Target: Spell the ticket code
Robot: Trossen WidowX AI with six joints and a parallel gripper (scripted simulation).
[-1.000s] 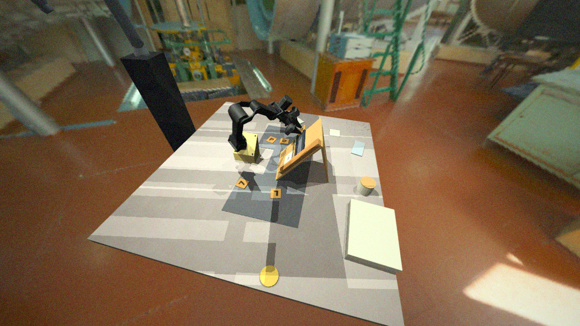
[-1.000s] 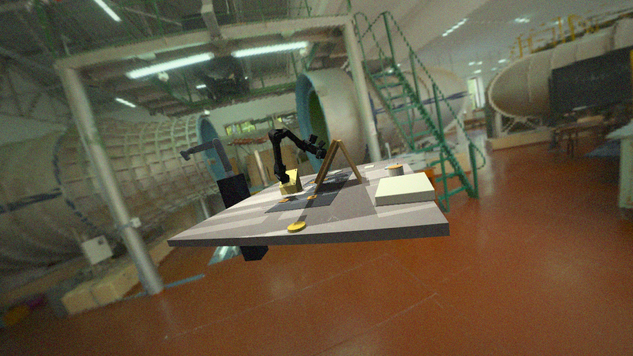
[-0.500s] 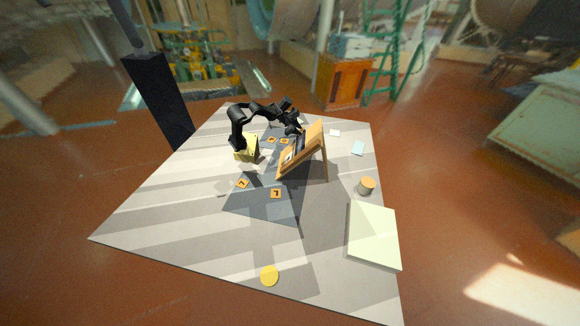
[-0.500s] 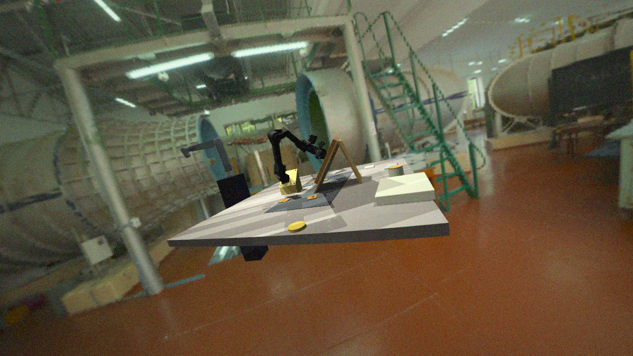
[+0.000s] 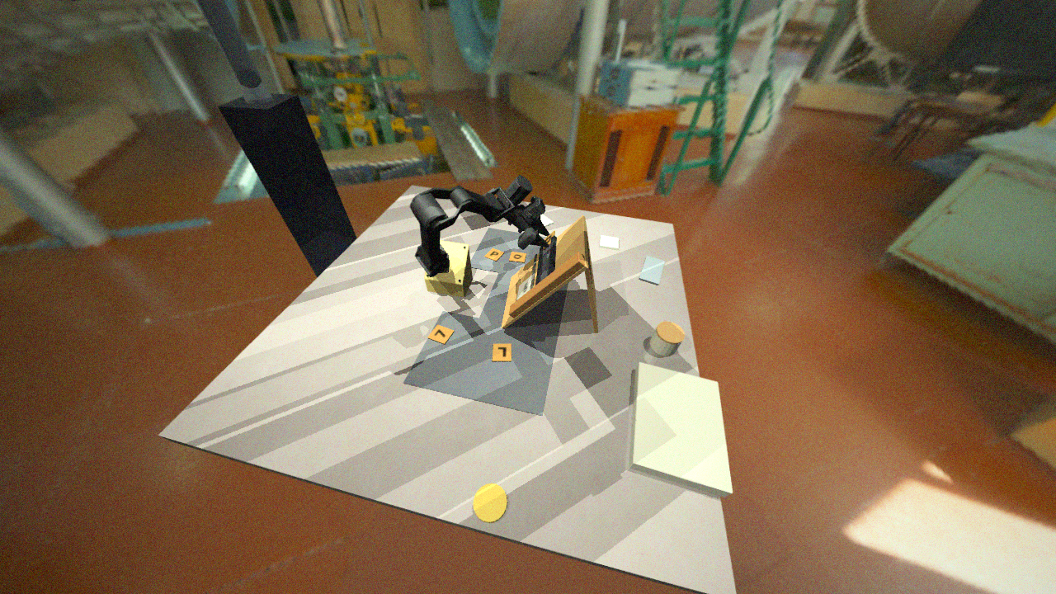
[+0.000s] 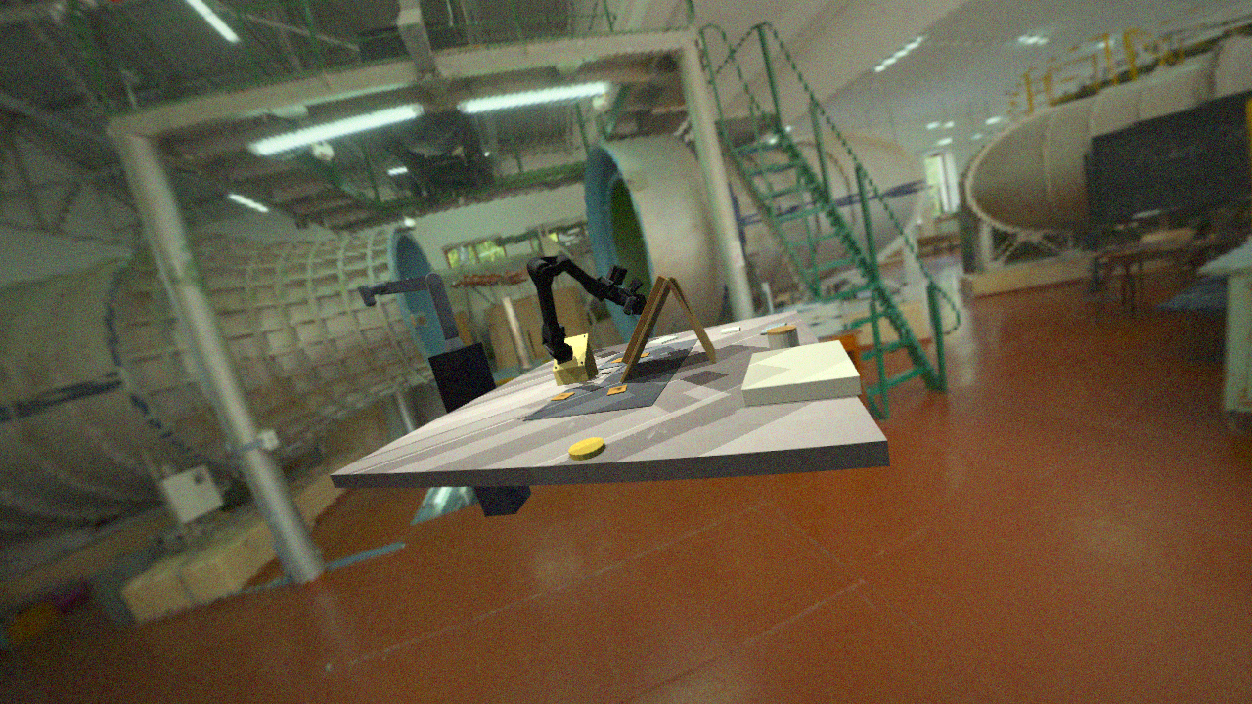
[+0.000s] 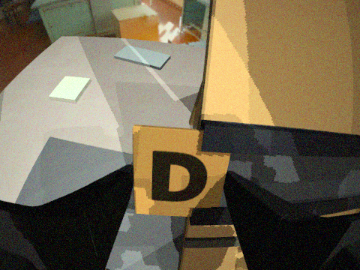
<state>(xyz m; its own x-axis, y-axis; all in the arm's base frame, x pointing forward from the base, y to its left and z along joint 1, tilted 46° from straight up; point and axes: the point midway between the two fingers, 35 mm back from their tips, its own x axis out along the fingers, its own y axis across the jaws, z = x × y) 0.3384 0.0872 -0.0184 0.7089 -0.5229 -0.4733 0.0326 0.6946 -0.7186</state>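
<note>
Right now my gripper tip is 60 mm past the white ticket, 140 mm to the left of it and 90 mm above it. The rest, counted from my gripper tip: mat 160 mm behind, 100 mm to the right, 170 mm below; cream block 350 mm ahead, 510 mm to the right, 150 mm below; yellow disc 90 mm behind, 720 mm to the right, 160 mm below.
</note>
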